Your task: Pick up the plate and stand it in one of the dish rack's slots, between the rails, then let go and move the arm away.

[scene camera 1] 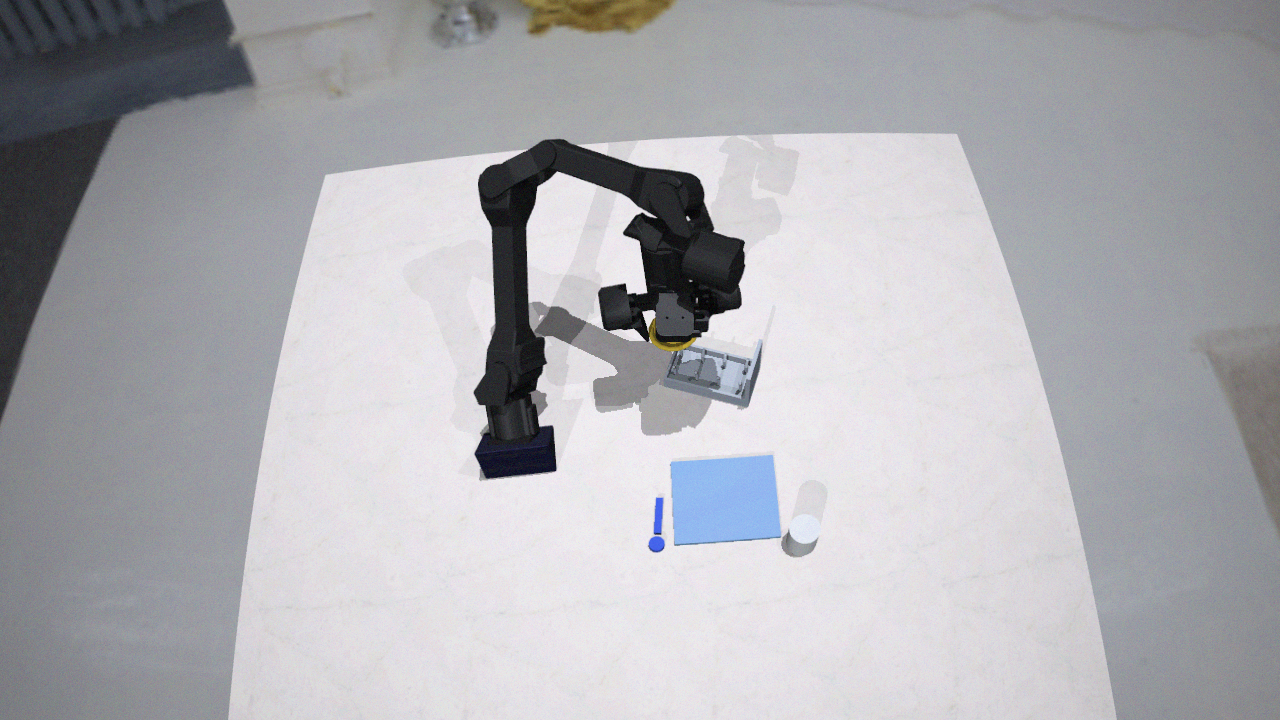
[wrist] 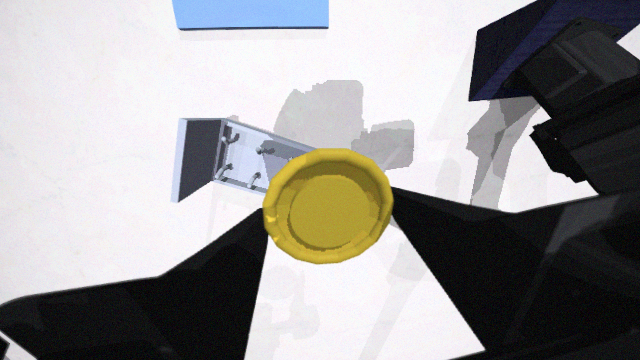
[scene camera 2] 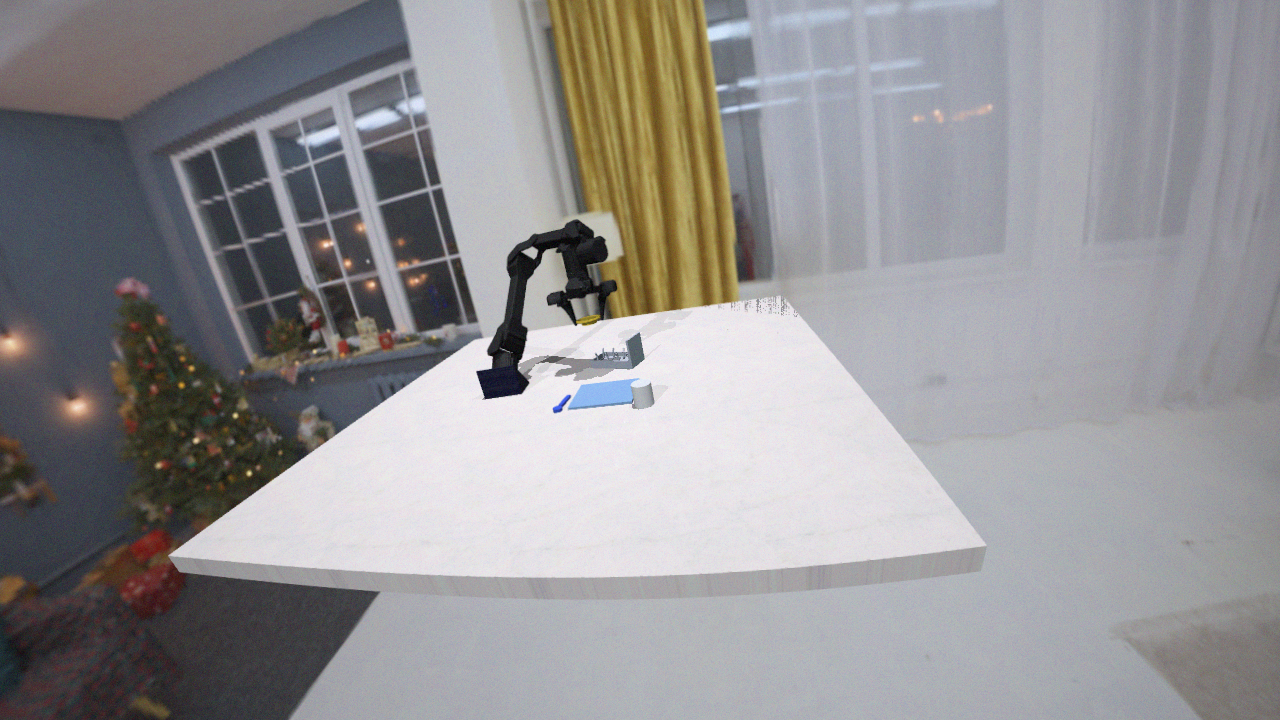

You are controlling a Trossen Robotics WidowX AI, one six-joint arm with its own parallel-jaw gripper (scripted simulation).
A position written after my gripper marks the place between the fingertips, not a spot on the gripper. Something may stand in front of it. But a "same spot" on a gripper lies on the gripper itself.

my gripper: scene camera 1 674,334; wrist; scene camera 2
grey dish rack: scene camera 1; wrist 219,150; scene camera 2
same spot on grey dish rack: [scene camera 2: 615,360] = [scene camera 1: 708,373]
same spot on my gripper: [scene camera 2: 566,304] = [wrist: 542,206]
